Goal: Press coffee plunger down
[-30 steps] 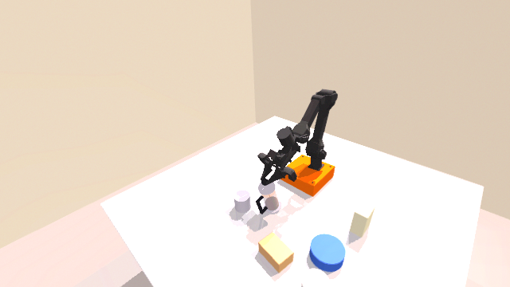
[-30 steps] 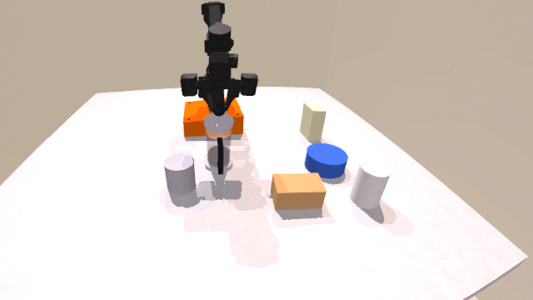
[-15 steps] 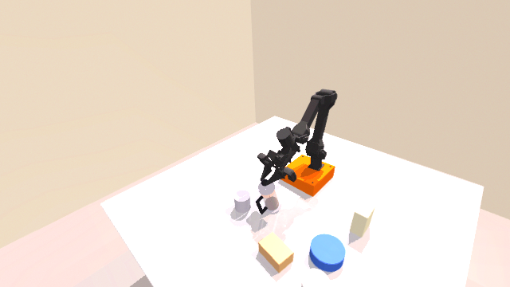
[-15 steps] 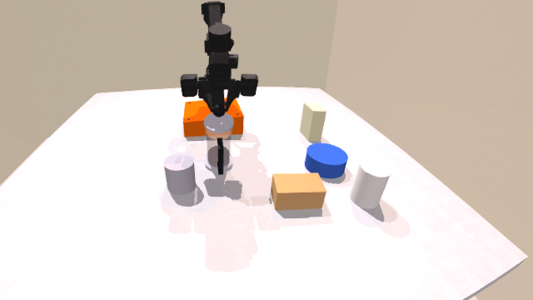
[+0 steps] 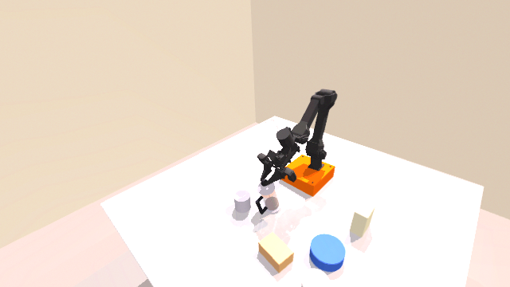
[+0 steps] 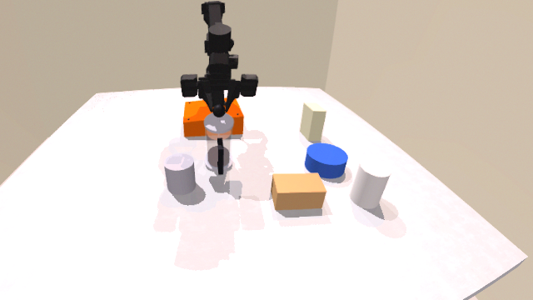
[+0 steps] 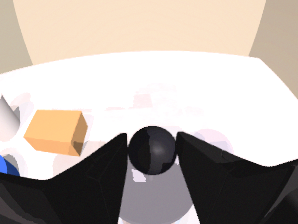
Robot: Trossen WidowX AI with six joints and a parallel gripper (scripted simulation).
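My gripper tip is 10 mm past the coffee press and 90 mm above it. The rest, counted from my gripper tip: white cylinder (190 mm ahead, 330 mm to the left, 130 mm below); then blue disc (30 mm ahead, 300 mm to the left, 150 mm below); then cream block (170 mm behind, 360 mm to the left, 120 mm below).
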